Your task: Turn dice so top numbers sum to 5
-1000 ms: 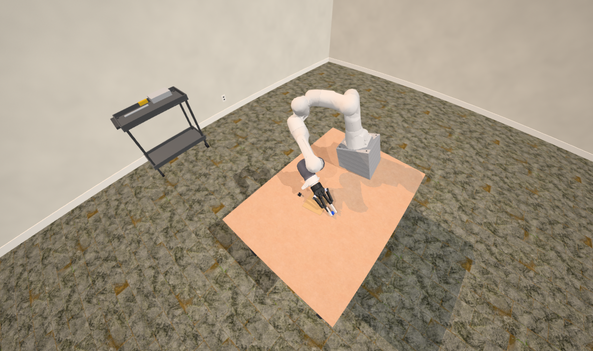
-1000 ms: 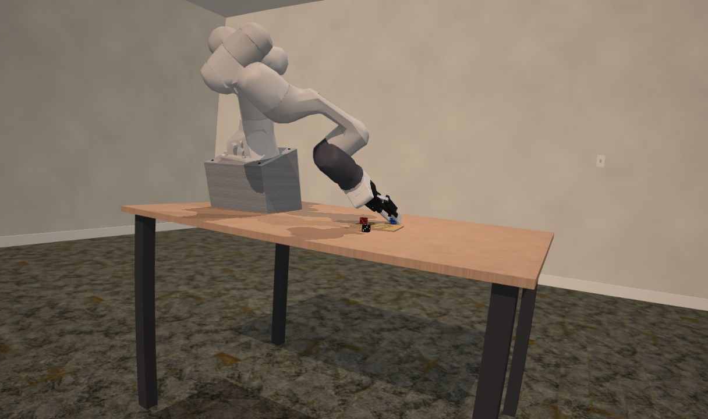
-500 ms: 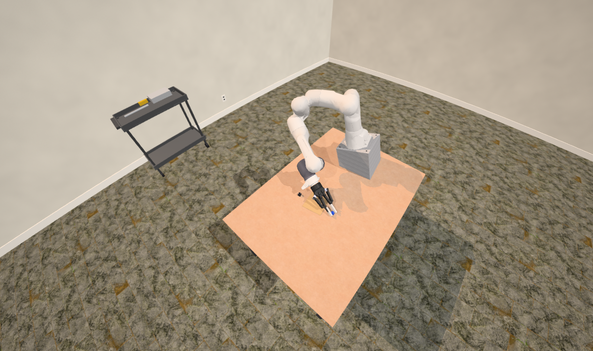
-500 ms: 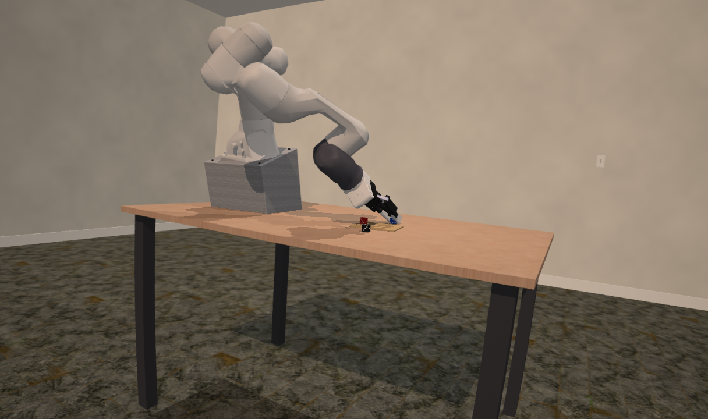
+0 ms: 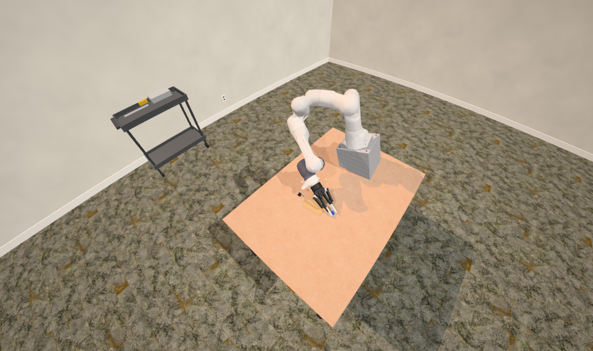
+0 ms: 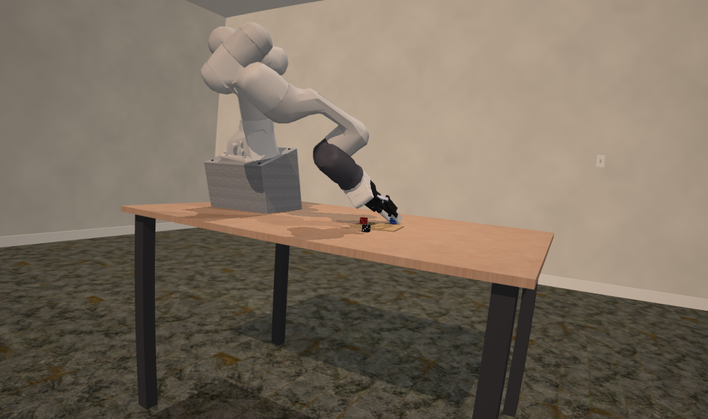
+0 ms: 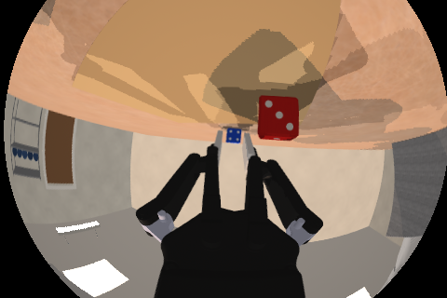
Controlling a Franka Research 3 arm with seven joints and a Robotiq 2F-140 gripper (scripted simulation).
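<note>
My hand is 2 cm to the right of the blue die and 2 cm above it. The rest, counted from my hand: black die (25 cm to the right, 2 cm below, 2 cm ahead); then tan mat (12 cm to the right, 3 cm below); then red die (12 cm to the right, 5 cm behind, 2 cm below).
</note>
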